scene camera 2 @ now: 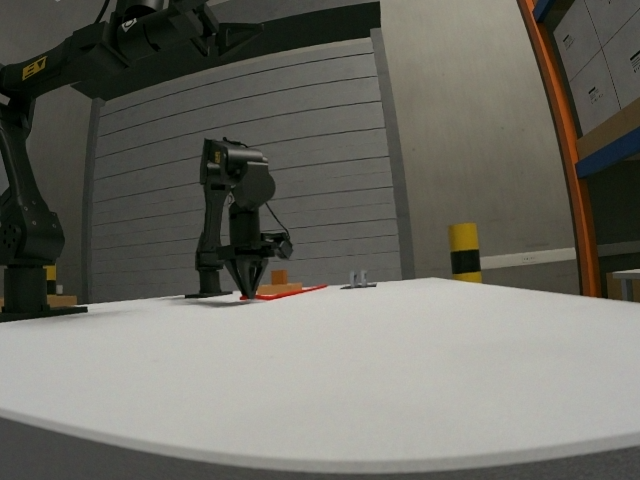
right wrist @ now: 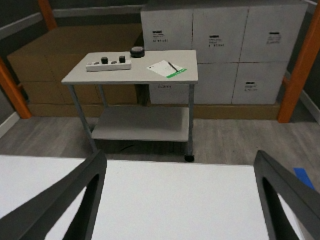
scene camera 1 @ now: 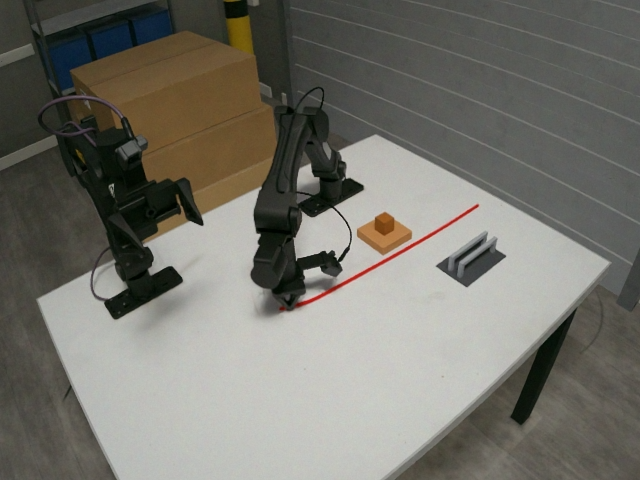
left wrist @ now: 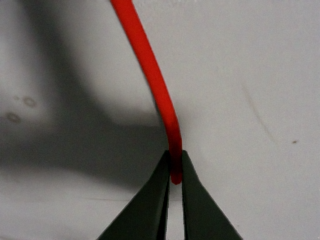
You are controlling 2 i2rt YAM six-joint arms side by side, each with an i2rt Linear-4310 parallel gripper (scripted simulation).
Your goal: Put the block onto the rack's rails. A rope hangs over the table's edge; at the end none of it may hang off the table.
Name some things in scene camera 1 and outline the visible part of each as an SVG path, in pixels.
The right gripper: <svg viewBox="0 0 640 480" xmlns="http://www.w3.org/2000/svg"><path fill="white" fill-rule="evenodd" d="M114 150L112 157L114 162L119 164L124 183L118 191L118 202L113 205L115 214L109 216L107 221L116 247L121 254L147 256L145 248L140 241L158 232L158 223L176 214L180 215L182 212L180 204L188 221L204 226L203 218L195 204L188 179L184 177L173 182L167 178L159 183L156 180L149 182L146 179L142 161L140 165L130 171L124 171L117 161L118 148Z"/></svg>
An orange block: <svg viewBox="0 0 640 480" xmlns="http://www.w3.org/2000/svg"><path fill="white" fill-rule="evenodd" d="M387 212L379 214L374 220L357 228L357 237L382 256L412 239L412 231L396 221Z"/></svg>
